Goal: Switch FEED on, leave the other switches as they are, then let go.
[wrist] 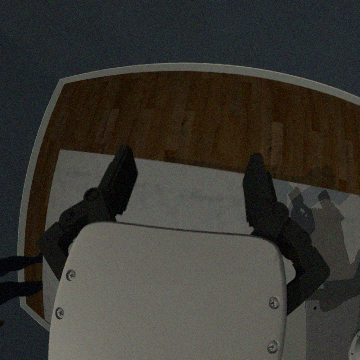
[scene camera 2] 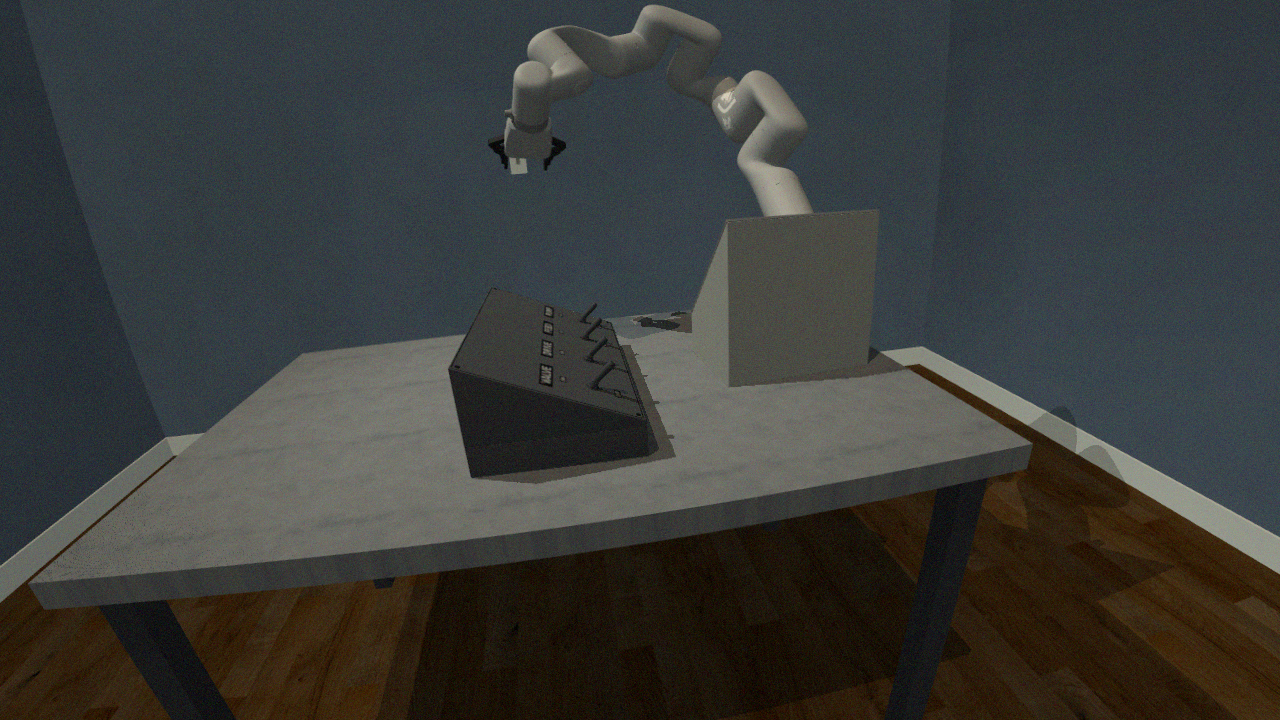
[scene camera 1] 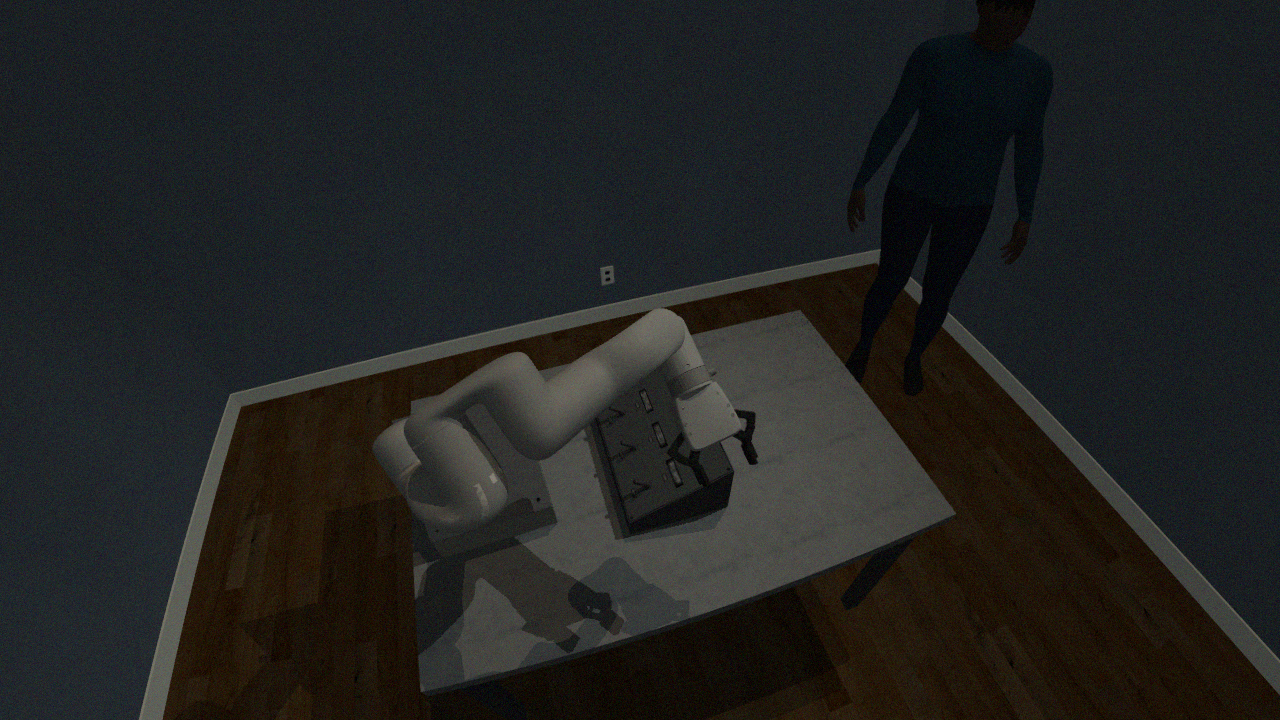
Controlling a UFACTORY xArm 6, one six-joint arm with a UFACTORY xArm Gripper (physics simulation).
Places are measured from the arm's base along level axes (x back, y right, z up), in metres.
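Pixels of known places: gripper, fingertip midpoint: point(wrist: 189, 162) point(scene camera 2: 525, 164) point(scene camera 1: 731, 475); arm's base, link origin: point(scene camera 2: 804, 252).
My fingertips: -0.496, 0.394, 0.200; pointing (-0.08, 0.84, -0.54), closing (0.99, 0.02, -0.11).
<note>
Ahead of a thing's pixels: the offset from my fingertips to its top centre, as dx, dy, dz. Level surfaces: height alone.
A dark switch box point(scene camera 1: 689, 508) point(scene camera 2: 537, 429) with a sloped top stands on the table. In scene camera 2 its near lever {+0.047, -0.587, -0.291} point(scene camera 2: 604, 374), the one behind point(scene camera 2: 597, 349) and further levers rise in a row, all at a similar lean. Each has a small label beside it, such as the near label {-0.035, -0.578, -0.298} point(scene camera 2: 546, 375); I cannot tell for sure which is FEED. In scene camera 1 the arm hides part of the row. My gripper point(scene camera 1: 728, 471) point(scene camera 2: 526, 167) point(wrist: 189, 162) is open and empty, high above the table and well above the box. The box's switches do not show in the wrist view.
The pale table {dz -0.420} point(scene camera 1: 832, 501) point(scene camera 2: 313, 501) point(wrist: 185, 195) carries the box. A tall light grey block point(scene camera 2: 801, 295) stands by the arm's base in scene camera 2. A person point(scene camera 1: 957, 134) stands beyond the table's far corner.
</note>
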